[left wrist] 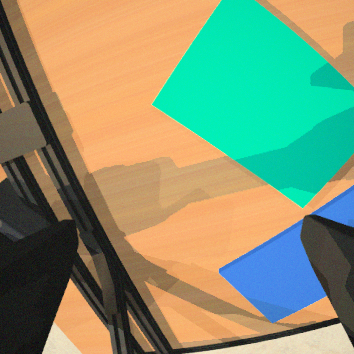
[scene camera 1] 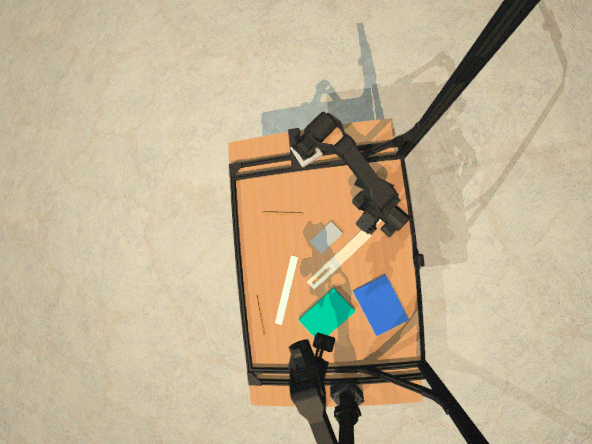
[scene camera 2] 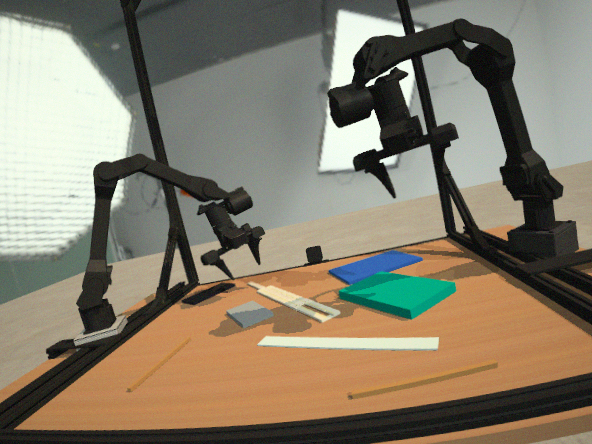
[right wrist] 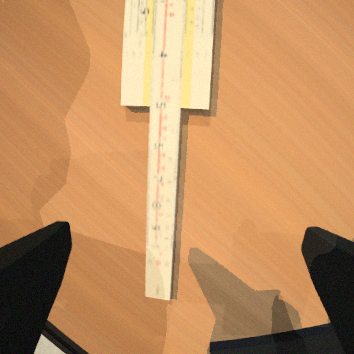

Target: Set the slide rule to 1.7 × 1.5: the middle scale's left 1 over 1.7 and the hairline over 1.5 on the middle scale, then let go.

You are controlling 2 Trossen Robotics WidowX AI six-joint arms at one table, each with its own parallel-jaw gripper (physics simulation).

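The slide rule [scene camera 1: 350, 249] [scene camera 2: 278, 295] lies flat on the table, angled in both scene views. In the right wrist view its cream body [right wrist: 136, 82] shows at the top, and the middle slide [right wrist: 162, 200] sticks well out of the body's near end, with 5 close to that end. The clear cursor [scene camera 2: 299, 302] is toward the rule's other end; its hairline cannot be read. My right gripper [scene camera 1: 382, 226] [scene camera 2: 246, 270] [right wrist: 190, 237] is open above the slide's protruding end, which shows between the fingers, untouched. My left gripper [scene camera 2: 416, 182] [left wrist: 191, 230] is open and empty, high above the table.
A green block [scene camera 1: 327, 312] [scene camera 2: 397, 294] [left wrist: 250, 95] and a blue slab [scene camera 1: 381, 305] [scene camera 2: 376, 266] [left wrist: 275, 275] lie near the rule. A grey block [scene camera 1: 326, 237] [scene camera 2: 249, 314], a white strip [scene camera 1: 286, 290] [scene camera 2: 350, 343], two thin sticks [scene camera 2: 159, 365] [scene camera 2: 422, 381] and a dark slab [scene camera 2: 208, 293] also lie there.
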